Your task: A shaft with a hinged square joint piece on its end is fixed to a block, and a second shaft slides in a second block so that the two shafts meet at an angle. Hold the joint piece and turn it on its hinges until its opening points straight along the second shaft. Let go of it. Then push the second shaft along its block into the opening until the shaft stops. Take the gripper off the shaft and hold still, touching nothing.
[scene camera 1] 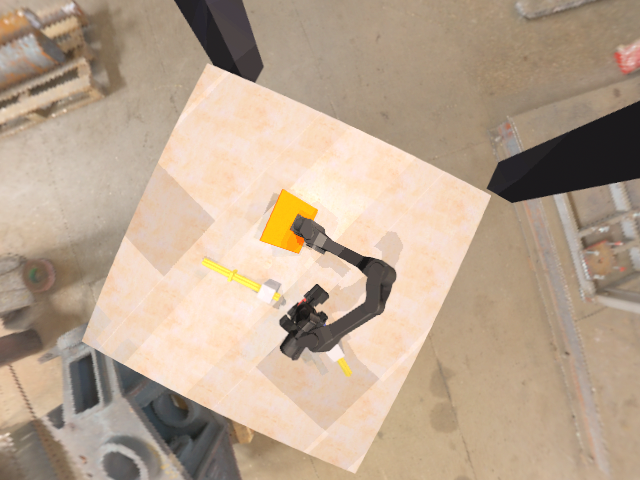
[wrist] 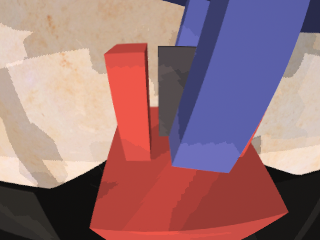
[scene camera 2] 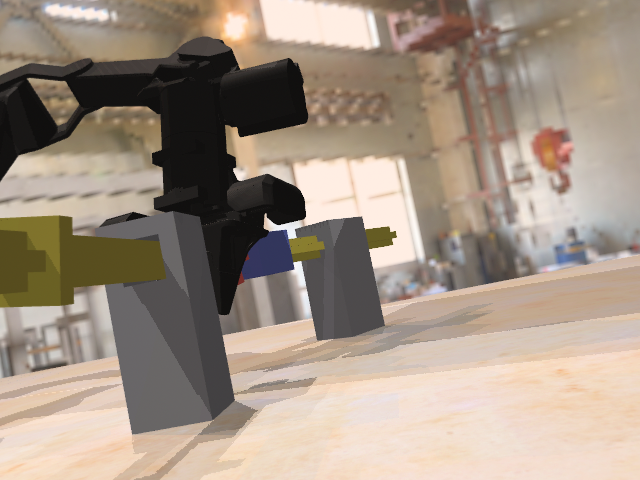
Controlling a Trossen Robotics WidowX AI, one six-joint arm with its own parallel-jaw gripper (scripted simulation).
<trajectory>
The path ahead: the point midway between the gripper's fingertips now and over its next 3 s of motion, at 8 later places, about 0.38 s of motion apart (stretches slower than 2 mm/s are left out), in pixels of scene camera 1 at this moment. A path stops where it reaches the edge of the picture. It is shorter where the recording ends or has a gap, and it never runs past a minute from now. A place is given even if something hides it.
The gripper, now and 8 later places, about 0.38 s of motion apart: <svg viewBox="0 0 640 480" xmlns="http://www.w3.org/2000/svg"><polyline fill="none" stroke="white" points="302,299 302,299 303,302 302,304 299,312 299,317 291,303 290,300 290,300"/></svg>
</trajectory>
